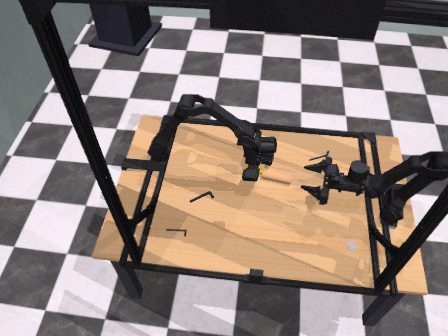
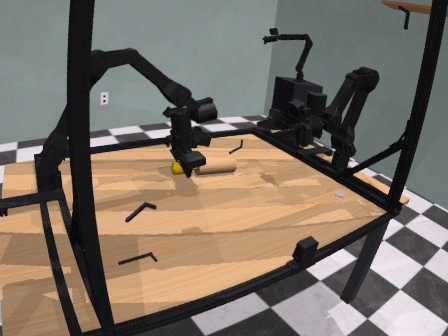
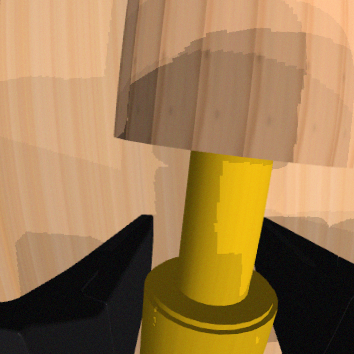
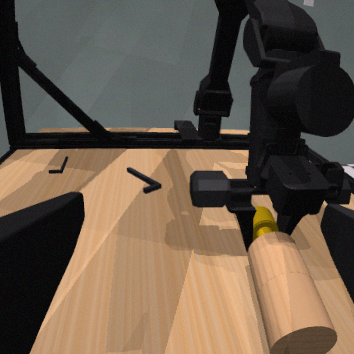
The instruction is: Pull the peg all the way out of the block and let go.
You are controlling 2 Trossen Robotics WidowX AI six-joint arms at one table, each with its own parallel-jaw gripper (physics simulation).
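Places are measured from the left arm's base along level axes (x ahead, y left, z up), in centimetres.
Pixels of known places: left gripper, between the fingertips: (image 2: pixel 186 174) (image 3: pixel 202 227); right gripper, between the fingertips: (image 1: pixel 302 176) (image 2: pixel 265 128) (image 4: pixel 207 211); left arm's base, origin of its link: (image 1: pixel 159 158) (image 2: pixel 50 188) (image 4: pixel 207 137); right arm's base, origin of its link: (image 1: pixel 388 218) (image 2: pixel 339 167).
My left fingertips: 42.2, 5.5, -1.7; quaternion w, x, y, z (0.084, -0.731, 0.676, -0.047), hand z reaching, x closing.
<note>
For each thing: its middle in the pictures, then the offset to it from my left fingertips, as dx, dy, dz. "spot": a spot on its surface instead. Level surfaces: height alone.
- yellow peg, middle of its body: (image 3: pixel 224 200) (image 4: pixel 268 244) (image 2: pixel 192 166) (image 1: pixel 260 170) +1.7, -0.2, +2.5
- wooden cylindrical block, middle of its body: (image 4: pixel 285 291) (image 2: pixel 215 164) (image 1: pixel 277 174) +9.0, -0.1, +2.6
- wooden table, height of its surface: dz -0.2
- small pale square, a spot on its surface: (image 2: pixel 339 194) (image 1: pixel 350 245) spot: +42.5, -22.9, +0.1
The yellow peg (image 1: pixel 261 171) (image 2: pixel 177 168) (image 3: pixel 210 325) (image 4: pixel 263 216) has a thick head and a thinner shaft. The far end of its shaft is inside the wooden cylindrical block (image 1: pixel 278 176) (image 2: pixel 217 165) (image 3: pixel 225 100) (image 4: pixel 290 295), which lies on its side. A stretch of bare shaft shows between head and block. My left gripper (image 1: pixel 252 173) (image 2: pixel 189 171) (image 3: pixel 202 227) points down, shut on the peg, with one finger on each side of its head. My right gripper (image 1: pixel 304 177) is open and empty, apart from the block's far end.
Black L-shaped keys lie on the wooden table (image 1: pixel 240 250): one (image 1: pixel 201 196) (image 2: pixel 141 211) (image 4: pixel 144 179), another (image 1: pixel 177 231) (image 2: pixel 137 258), and a third (image 1: pixel 319 156) (image 2: pixel 237 147) behind the right gripper. A small pale square (image 1: pixel 352 246) (image 2: pixel 339 194) lies at the right. Black frame bars border the table.
</note>
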